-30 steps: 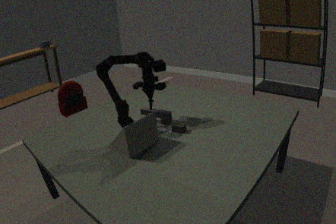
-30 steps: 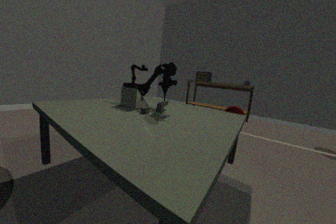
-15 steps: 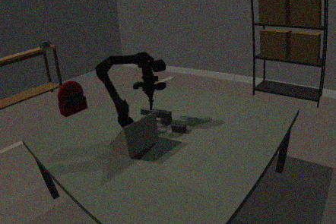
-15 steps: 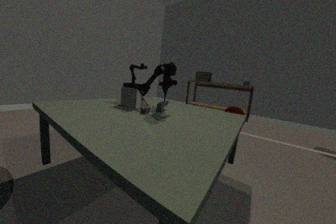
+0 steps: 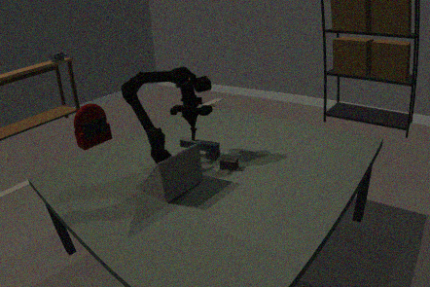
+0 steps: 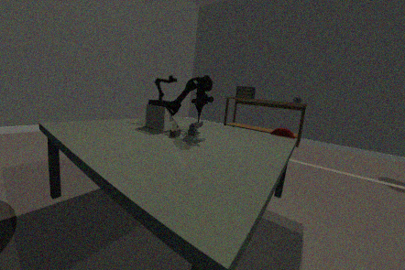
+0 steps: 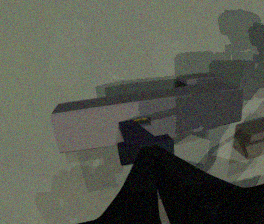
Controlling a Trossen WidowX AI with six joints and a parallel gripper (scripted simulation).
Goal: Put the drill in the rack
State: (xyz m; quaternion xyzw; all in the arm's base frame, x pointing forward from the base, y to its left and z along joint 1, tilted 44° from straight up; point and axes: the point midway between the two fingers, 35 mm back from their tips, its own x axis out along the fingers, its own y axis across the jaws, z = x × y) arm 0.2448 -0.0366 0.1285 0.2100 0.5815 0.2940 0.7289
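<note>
My gripper tip is 8 cm above the drill and 5 cm to the left of it. Round my gripper tip: grey fixture block 9 cm below, 3 cm to the right; then rack 20 cm to the right, 12 cm below, 5 cm behind; then key 3 cm below.
</note>
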